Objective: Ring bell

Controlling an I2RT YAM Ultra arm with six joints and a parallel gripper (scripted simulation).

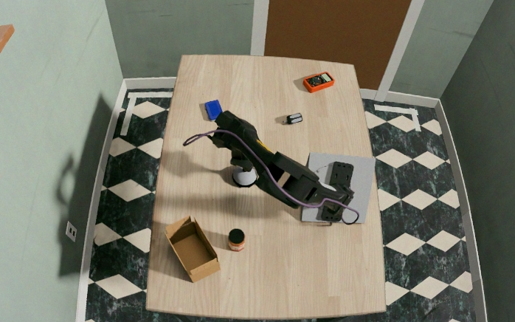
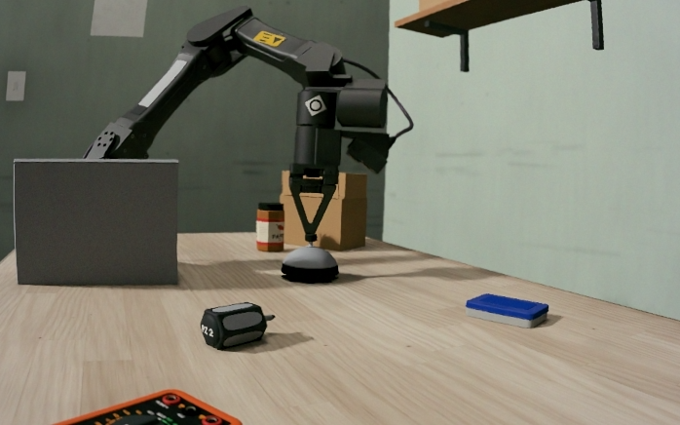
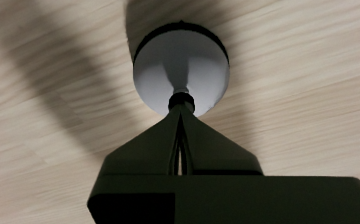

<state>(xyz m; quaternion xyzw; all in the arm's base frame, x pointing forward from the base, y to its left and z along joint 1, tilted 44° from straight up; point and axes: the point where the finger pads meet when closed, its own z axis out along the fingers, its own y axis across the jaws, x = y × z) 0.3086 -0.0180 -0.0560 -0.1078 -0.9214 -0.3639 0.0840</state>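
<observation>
The black button lies 2 cm below my hand. From my hand the other things lie so: jar (1 cm behind, 25 cm to the left, 3 cm below); then black screwdriver bit holder (14 cm behind, 27 cm to the right, 6 cm below); then bell (3 cm below).
</observation>
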